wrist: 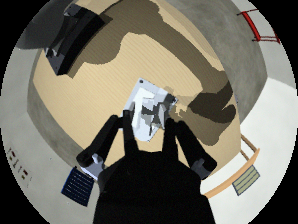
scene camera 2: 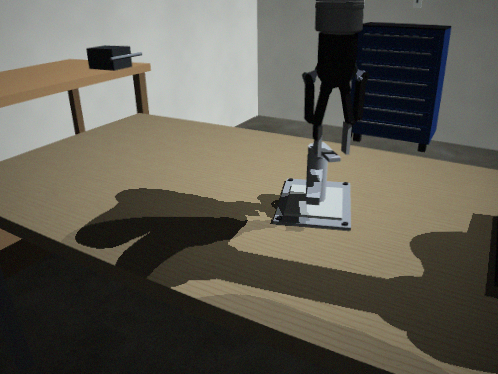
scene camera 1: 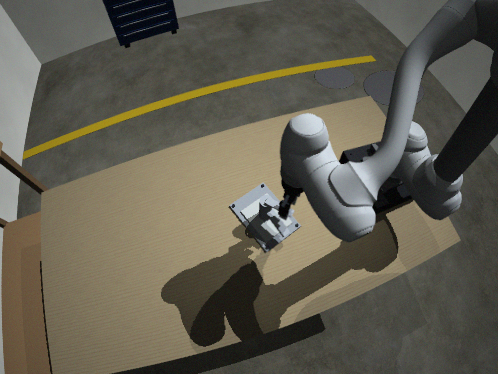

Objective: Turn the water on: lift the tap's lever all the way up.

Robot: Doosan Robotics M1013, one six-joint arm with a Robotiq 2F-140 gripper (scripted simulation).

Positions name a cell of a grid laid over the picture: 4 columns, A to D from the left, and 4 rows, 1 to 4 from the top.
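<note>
You'd find my gripper (scene camera 2: C2) here, and that same gripper (wrist: B2) is in the wrist view too. There's also a tap (scene camera 1: C3), and the wrist view shows the tap (wrist: C2) as well.
</note>
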